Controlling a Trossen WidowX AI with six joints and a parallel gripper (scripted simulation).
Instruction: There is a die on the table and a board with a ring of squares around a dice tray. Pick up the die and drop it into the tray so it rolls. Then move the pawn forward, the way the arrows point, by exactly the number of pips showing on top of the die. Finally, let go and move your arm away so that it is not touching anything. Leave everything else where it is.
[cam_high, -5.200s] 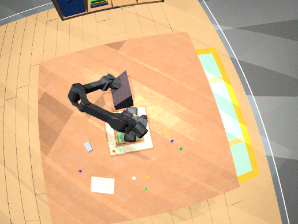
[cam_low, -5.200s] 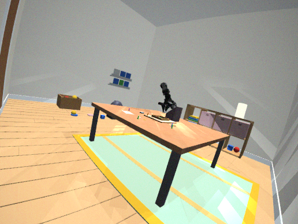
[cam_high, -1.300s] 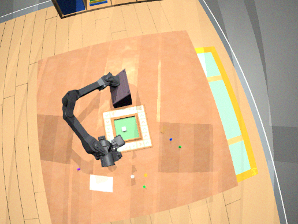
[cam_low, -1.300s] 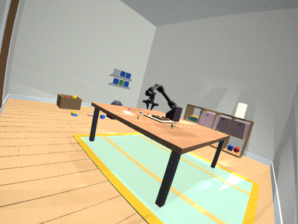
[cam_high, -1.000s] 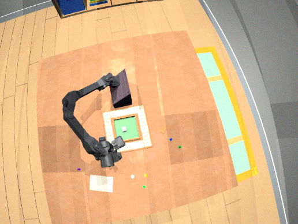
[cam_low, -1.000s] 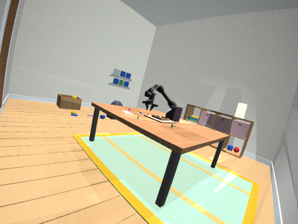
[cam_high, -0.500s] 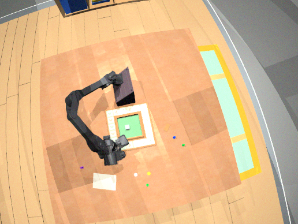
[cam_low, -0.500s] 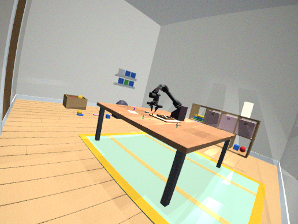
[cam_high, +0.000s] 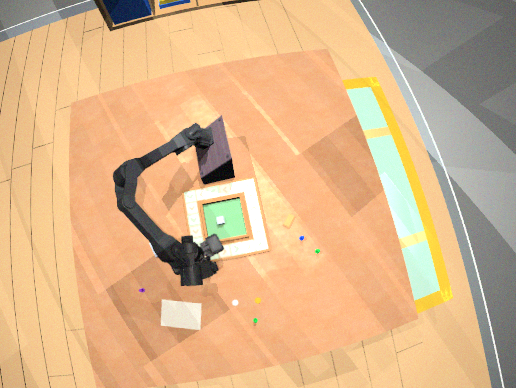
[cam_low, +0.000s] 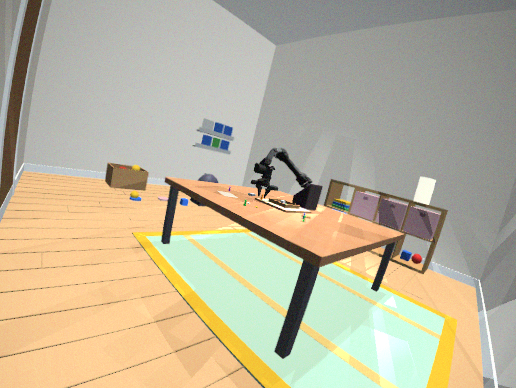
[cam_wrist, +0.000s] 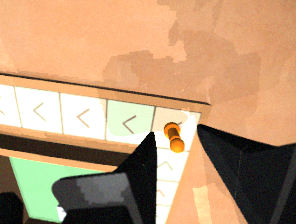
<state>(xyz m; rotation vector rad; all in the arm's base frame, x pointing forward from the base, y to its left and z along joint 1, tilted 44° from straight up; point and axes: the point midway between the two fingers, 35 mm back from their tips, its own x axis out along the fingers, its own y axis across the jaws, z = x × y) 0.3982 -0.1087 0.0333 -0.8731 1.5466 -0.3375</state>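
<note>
Now: the tan wedge 70 mm behind my gripper tip, 340 mm to the left of it and 20 mm below it. From my gripper tip the other things lie so: orange pawn (right at my gripper tip); then green dice tray (120 mm behind, 110 mm to the left, 20 mm below); then grey block (60 mm behind, 160 mm to the right, 20 mm below).
</note>
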